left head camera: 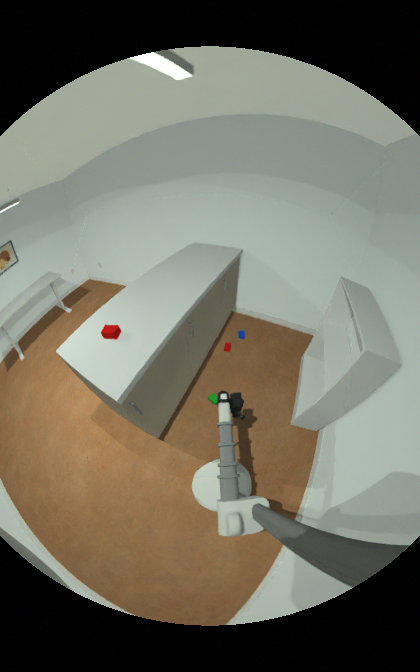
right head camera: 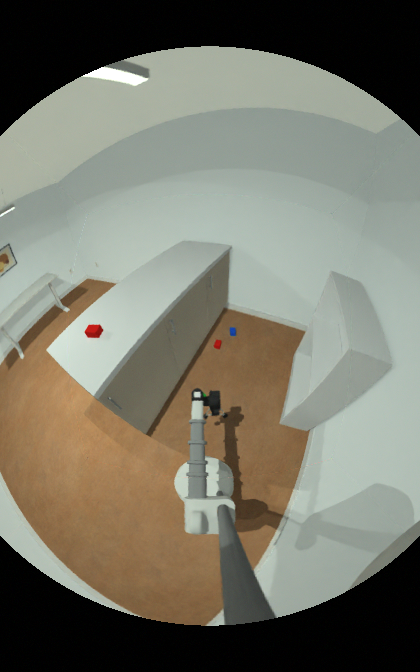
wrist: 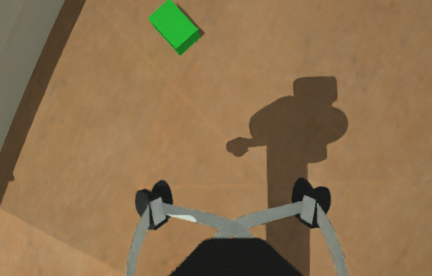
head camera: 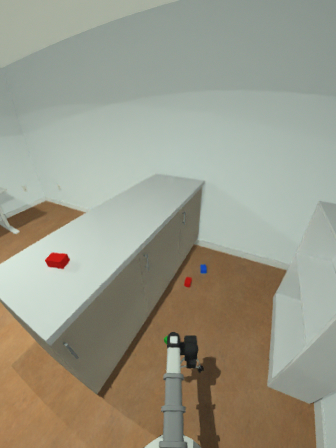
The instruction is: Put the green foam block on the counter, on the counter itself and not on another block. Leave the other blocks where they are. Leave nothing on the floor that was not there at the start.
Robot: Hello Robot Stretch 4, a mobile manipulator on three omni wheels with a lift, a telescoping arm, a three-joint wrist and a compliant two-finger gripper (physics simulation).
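Frame: origin at the robot's base, x ahead, y left, z up, level; metres.
Seen in the pictures: gripper, fingertip midpoint: (wrist: 231, 195) (head camera: 188, 370).
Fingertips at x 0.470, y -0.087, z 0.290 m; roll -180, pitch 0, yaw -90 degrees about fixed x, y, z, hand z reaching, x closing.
A point is followed by its place in that frame.
The green foam block (wrist: 173, 25) @(x 0.756, y 0.023, z 0.017 m) (left head camera: 213, 398) lies on the floor, at the top left of centre in the wrist view. In the head camera view a sliver of the green block (head camera: 166, 340) @(x 0.761, y 0.055, z 0.015 m) shows beside the wrist, and the rest is hidden. My gripper (wrist: 231, 195) @(x 0.470, y -0.087, z 0.290 m) is open and empty, above the floor, with the block beyond the fingertips and to the left. The counter (head camera: 120, 220) @(x 1.158, y 0.367, z 0.882 m) (left head camera: 165, 290) (right head camera: 150, 285) stands to the left of the arm, and a red block (head camera: 57, 260) @(x 0.708, y 0.570, z 0.927 m) (left head camera: 111, 331) (right head camera: 94, 331) sits on its near part.
A small red block (head camera: 188, 282) @(x 1.347, y -0.154, z 0.017 m) (left head camera: 227, 347) (right head camera: 217, 344) and a blue block (head camera: 203, 269) @(x 1.529, y -0.333, z 0.018 m) (left head camera: 241, 334) (right head camera: 233, 331) lie on the floor farther on, near the counter's front. A white shelf unit (left head camera: 380, 350) (right head camera: 370, 350) stands to the right. A white bench (left head camera: 30, 295) stands at the far left.
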